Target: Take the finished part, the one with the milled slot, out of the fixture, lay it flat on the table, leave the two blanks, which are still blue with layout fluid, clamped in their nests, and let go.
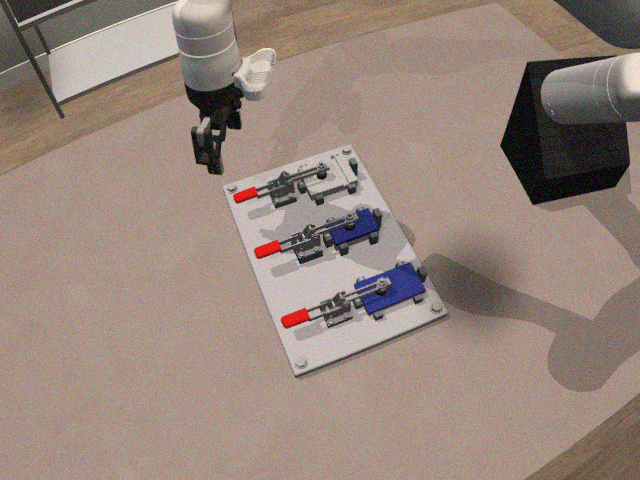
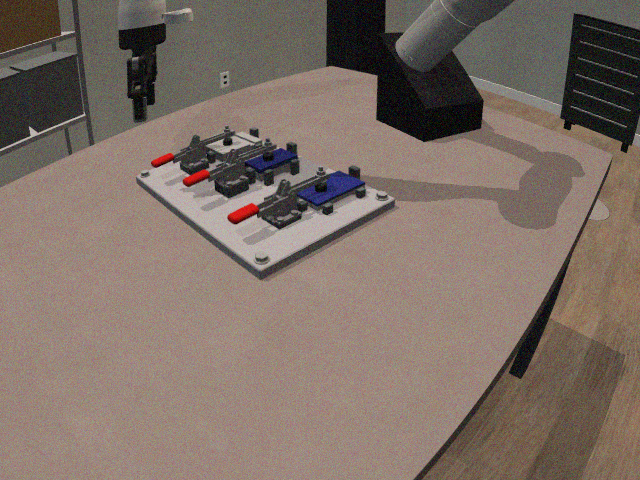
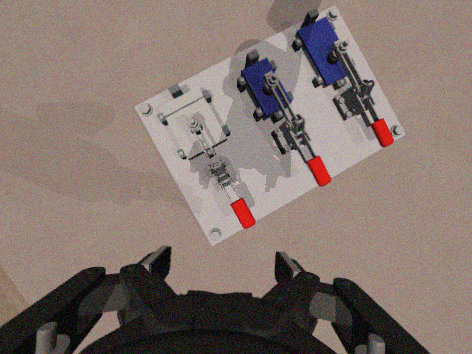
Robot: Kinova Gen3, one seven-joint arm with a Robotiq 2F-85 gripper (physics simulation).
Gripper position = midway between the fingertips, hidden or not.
My gripper shows in image 1 (226, 149), in image 2 (145, 112) and in image 3 (223, 260). A blue blank shows in image 1 (366, 224), in image 2 (281, 163) and in image 3 (253, 75). A finished part shows in image 1, in image 2 (243, 142) and in image 3. A blue blank shows in image 1 (405, 283), in image 2 (340, 185) and in image 3 (316, 38). The same spot on a fixture plate: (image 1: 286, 286) is (image 3: 326, 153). The same spot on the finished part: (image 3: 193, 102) is (image 1: 345, 176).
